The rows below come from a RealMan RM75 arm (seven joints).
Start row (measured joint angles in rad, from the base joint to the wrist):
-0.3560, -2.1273, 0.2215, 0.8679, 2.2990, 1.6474, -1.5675
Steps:
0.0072, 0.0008, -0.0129, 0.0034, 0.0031, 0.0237, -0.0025
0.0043, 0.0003, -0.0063, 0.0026, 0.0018, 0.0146, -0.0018
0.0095, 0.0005, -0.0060, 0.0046, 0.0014, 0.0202, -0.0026
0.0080, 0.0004, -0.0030, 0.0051, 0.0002, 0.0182, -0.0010
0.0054, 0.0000, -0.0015, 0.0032, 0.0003, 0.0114, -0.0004
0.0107, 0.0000, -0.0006, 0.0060, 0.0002, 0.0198, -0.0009
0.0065, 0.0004, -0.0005, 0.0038, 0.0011, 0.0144, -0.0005
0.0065, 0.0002, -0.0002, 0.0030, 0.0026, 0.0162, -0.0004
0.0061, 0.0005, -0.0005, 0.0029, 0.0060, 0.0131, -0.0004
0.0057, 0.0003, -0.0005, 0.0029, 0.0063, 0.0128, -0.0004
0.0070, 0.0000, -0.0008, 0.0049, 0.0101, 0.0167, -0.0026
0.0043, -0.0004, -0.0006, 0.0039, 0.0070, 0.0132, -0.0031
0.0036, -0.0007, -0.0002, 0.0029, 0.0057, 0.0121, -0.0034
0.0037, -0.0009, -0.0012, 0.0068, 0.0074, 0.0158, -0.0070
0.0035, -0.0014, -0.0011, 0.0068, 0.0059, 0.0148, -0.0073
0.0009, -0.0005, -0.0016, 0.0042, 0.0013, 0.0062, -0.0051
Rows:
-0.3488, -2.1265, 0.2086, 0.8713, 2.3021, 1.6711, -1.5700
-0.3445, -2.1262, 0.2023, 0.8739, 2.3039, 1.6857, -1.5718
-0.3350, -2.1257, 0.1963, 0.8785, 2.3053, 1.7059, -1.5744
-0.3270, -2.1253, 0.1933, 0.8836, 2.3055, 1.7241, -1.5754
-0.3216, -2.1253, 0.1918, 0.8868, 2.3058, 1.7355, -1.5758
-0.3109, -2.1253, 0.1912, 0.8928, 2.3060, 1.7553, -1.5767
-0.3044, -2.1249, 0.1907, 0.8966, 2.3071, 1.7697, -1.5772
-0.2979, -2.1247, 0.1905, 0.8996, 2.3097, 1.7859, -1.5776
-0.2918, -2.1242, 0.1900, 0.9025, 2.3157, 1.7990, -1.5780
-0.2861, -2.1239, 0.1895, 0.9054, 2.3220, 1.8118, -1.5784
-0.2791, -2.1239, 0.1887, 0.9103, 2.3321, 1.8285, -1.5810
-0.2748, -2.1243, 0.1881, 0.9142, 2.3391, 1.8417, -1.5841
-0.2712, -2.1250, 0.1879, 0.9171, 2.3448, 1.8538, -1.5875
-0.2675, -2.1259, 0.1867, 0.9239, 2.3522, 1.8696, -1.5945
-0.2640, -2.1273, 0.1856, 0.9307, 2.3581, 1.8844, -1.6018
-0.2631, -2.1278, 0.1840, 0.9349, 2.3594, 1.8906, -1.6069

